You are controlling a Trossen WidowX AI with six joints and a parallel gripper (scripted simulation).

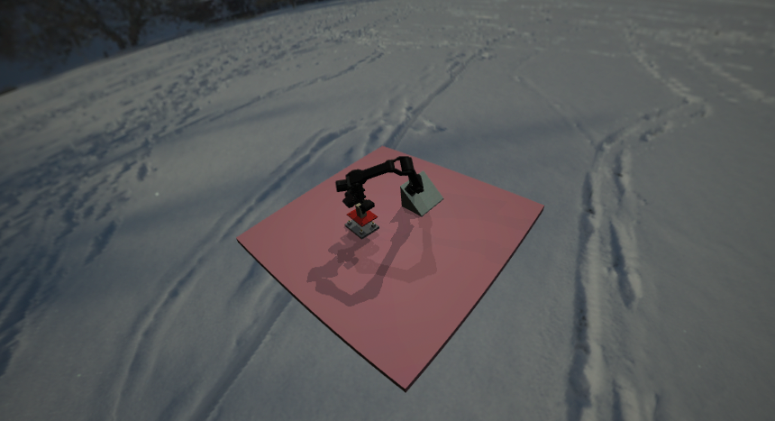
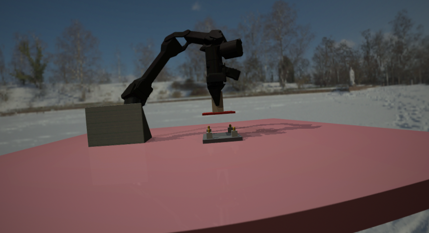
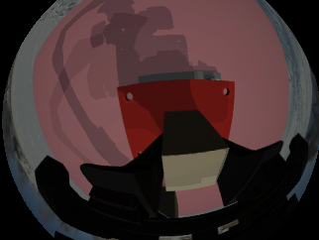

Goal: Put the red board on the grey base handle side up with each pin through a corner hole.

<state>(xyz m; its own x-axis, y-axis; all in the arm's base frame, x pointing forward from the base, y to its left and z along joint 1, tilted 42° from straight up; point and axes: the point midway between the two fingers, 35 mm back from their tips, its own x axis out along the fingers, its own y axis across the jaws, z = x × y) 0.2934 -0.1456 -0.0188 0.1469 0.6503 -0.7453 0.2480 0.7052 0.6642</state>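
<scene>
Now: the grey base 20 mm to the right of my gripper tip and 110 mm below it. From my gripper tip the other things lie so: flat red board: 10 mm below.
</scene>
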